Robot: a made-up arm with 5 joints.
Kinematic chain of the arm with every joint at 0, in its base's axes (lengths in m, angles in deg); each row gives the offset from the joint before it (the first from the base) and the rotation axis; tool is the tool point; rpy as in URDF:
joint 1: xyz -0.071 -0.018 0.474 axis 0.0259 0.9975 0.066
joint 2: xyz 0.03 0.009 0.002 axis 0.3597 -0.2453 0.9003
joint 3: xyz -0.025 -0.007 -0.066 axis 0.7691 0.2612 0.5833
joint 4: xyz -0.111 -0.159 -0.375 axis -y
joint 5: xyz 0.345 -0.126 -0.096 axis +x
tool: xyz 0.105 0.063 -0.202 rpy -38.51 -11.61 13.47
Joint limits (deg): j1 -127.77..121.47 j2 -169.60..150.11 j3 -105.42..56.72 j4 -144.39..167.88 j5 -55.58..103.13
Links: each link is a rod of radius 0.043 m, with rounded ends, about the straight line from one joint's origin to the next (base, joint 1, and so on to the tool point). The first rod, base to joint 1, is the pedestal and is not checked.
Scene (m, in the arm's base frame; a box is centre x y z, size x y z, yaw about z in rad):
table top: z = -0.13
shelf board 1: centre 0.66 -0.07 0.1 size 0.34 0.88 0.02 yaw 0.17
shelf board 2: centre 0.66 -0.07 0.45 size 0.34 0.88 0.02 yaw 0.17
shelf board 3: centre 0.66 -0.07 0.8 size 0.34 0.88 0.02 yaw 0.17
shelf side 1: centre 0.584 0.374 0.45 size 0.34 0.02 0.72 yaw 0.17
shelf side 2: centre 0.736 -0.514 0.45 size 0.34 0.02 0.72 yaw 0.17
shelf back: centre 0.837 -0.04 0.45 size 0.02 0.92 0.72 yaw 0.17
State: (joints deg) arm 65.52 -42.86 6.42 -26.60 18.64
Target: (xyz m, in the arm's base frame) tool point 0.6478 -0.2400 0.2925
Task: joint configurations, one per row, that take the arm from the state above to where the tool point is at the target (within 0.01 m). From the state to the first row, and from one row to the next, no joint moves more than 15 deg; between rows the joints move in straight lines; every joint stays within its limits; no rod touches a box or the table.
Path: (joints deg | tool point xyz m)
1: 63.44 -48.14 -3.74 -24.61 13.97 | -0.8293 -0.4774 0.3388
2: 61.36 -53.42 -13.91 -22.63 9.29 | -0.7710 -0.5708 0.4742
3: 59.27 -58.70 -24.07 -20.64 4.62 | -0.7039 -0.6158 0.6353
4: 46.53 -50.22 -22.00 -10.86 9.18 | -0.6144 -0.6459 0.3415
5: 33.78 -41.74 -19.94 -1.08 13.74 | -0.4247 -0.6303 0.1212
6: 21.04 -33.26 -17.87 8.71 18.31 | -0.1806 -0.5762 0.0111
7: 8.29 -24.78 -15.80 18.49 22.87 | 0.0605 -0.4940 0.0202
8: -4.45 -16.29 -13.73 28.28 27.43 | 0.2462 -0.3952 0.1282
9: -17.19 -7.81 -11.67 38.06 31.99 | 0.3420 -0.2925 0.2925
10: -24.69 -1.80 -11.08 27.96 25.83 | 0.4475 -0.2872 0.2760
11: -32.18 4.22 -10.50 17.87 19.67 | 0.5510 -0.2683 0.2762
12: -39.67 10.23 -9.91 7.77 13.51 | 0.6478 -0.2400 0.2925

